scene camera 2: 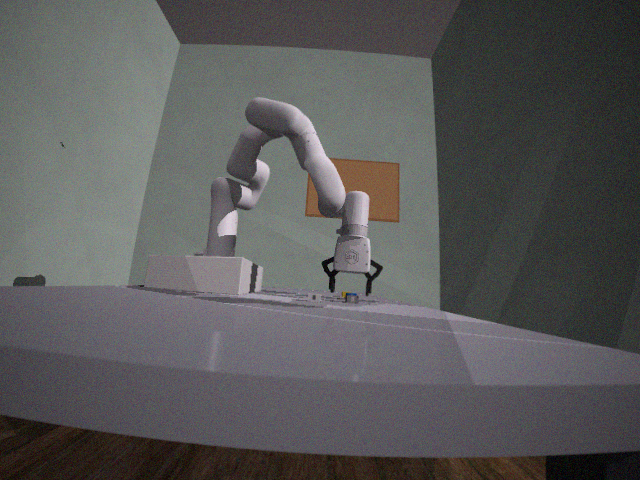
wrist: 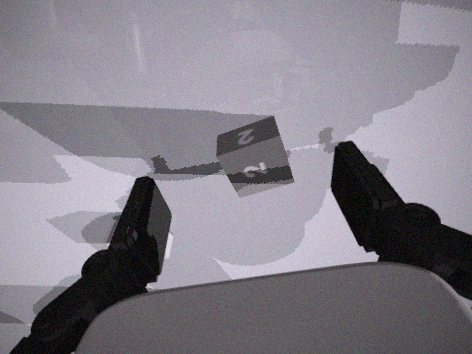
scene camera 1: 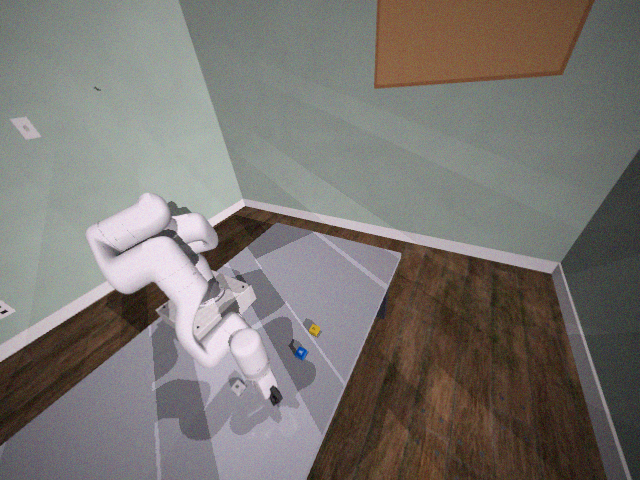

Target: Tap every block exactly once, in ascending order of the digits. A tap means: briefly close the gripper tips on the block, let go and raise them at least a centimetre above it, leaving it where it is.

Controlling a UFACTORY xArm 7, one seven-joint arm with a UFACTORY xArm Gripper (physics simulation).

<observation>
The gripper is open and holds nothing. Also in view: a grey block marked 2.
</observation>
